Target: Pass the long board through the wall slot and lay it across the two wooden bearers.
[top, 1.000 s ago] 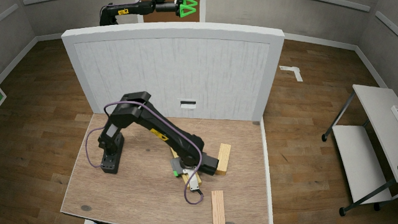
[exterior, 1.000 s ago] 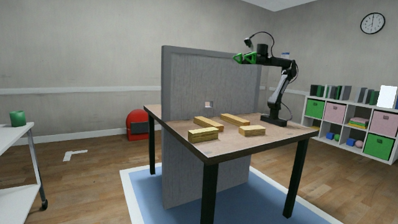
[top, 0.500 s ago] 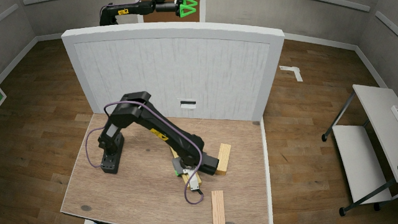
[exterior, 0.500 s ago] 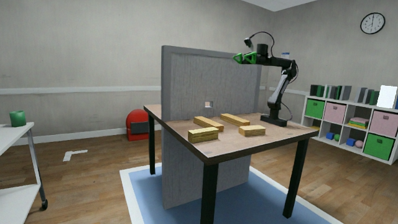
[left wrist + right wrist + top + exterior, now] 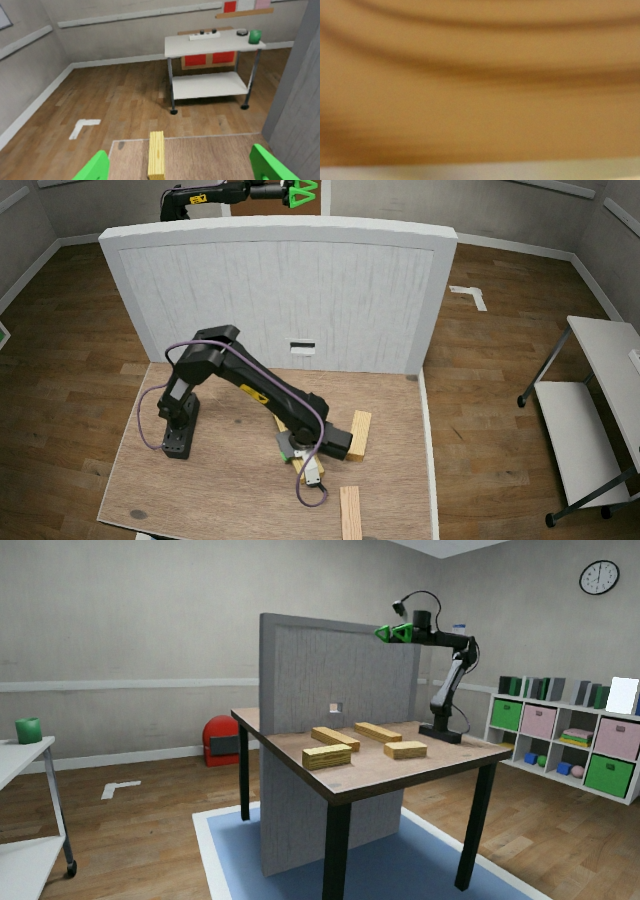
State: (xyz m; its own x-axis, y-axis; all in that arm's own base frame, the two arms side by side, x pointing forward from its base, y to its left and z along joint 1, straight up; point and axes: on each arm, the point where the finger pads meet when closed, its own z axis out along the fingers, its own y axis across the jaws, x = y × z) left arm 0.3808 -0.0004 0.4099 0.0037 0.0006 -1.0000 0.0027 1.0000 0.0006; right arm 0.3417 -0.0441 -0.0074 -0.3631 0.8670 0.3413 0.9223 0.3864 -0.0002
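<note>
My right gripper is now 20 mm past the long board and 50 mm to the right of it.
</note>
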